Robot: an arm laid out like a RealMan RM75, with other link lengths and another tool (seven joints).
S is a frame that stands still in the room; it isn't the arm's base.
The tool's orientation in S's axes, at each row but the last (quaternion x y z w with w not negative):
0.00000, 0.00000, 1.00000, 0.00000
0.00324, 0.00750, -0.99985, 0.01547
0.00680, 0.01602, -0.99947, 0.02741
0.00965, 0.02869, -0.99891, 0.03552
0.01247, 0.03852, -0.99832, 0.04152
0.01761, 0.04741, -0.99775, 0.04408
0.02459, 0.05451, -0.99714, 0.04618
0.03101, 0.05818, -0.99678, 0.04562
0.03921, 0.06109, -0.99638, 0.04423
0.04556, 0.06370, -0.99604, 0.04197
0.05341, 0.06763, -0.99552, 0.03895
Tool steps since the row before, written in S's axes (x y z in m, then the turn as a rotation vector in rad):
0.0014, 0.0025, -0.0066, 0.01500, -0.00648, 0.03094
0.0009, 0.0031, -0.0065, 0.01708, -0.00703, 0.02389
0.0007, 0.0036, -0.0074, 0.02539, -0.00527, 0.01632
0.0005, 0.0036, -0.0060, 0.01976, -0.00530, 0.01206
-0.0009, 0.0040, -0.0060, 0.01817, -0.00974, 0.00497
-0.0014, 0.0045, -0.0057, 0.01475, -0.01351, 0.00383
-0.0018, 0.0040, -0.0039, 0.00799, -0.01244, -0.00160
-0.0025, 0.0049, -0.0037, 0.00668, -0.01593, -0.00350
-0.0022, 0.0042, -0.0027, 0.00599, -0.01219, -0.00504
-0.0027, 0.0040, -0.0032, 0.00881, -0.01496, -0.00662
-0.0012, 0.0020, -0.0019, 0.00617, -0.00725, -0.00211
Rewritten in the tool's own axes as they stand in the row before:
-0.0014, -0.0025, -0.0066, -0.01500, 0.00648, 0.03094
-0.0010, -0.0030, -0.0066, -0.01701, 0.00720, 0.02389
-0.0008, -0.0033, -0.0075, -0.02530, 0.00614, 0.01616
-0.0006, -0.0032, -0.0062, -0.01959, 0.00601, 0.01200
0.0007, -0.0036, -0.0063, -0.01744, 0.01082, 0.00532
0.0012, -0.0041, -0.0061, -0.01367, 0.01436, 0.00465
0.0016, -0.0037, -0.0042, -0.00675, 0.01324, -0.00056
0.0023, -0.0047, -0.0041, -0.00501, 0.01678, -0.00195
0.0021, -0.0040, -0.0030, -0.00451, 0.01320, -0.00390
0.0027, -0.0038, -0.0035, -0.00694, 0.01639, -0.00534
0.0013, -0.0018, -0.0020, -0.00537, 0.00796, -0.00170

